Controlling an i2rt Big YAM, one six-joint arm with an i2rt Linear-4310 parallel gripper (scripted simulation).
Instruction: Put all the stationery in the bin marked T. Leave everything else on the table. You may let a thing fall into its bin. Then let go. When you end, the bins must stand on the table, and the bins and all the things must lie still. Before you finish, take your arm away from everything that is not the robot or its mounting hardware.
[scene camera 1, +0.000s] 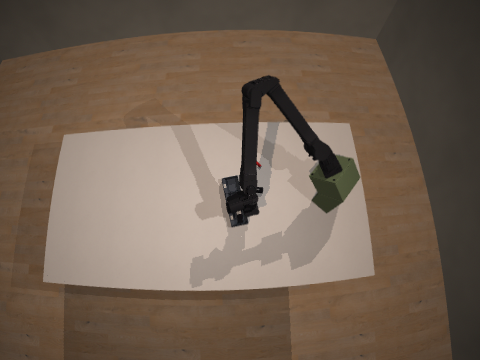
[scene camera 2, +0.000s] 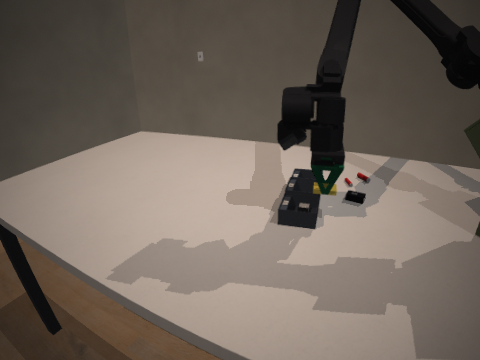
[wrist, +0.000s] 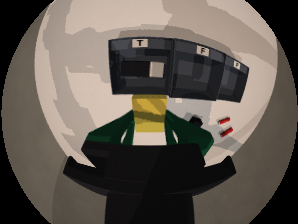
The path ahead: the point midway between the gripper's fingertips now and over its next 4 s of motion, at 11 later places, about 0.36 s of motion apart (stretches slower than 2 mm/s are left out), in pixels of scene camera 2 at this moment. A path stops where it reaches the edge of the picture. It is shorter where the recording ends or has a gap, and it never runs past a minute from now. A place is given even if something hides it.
The gripper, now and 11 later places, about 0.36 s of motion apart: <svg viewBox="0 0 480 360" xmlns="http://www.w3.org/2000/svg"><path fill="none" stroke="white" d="M324 190L303 190L304 191L304 194L304 202L303 206L302 206L301 203L300 197L301 194L302 194L302 190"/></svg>
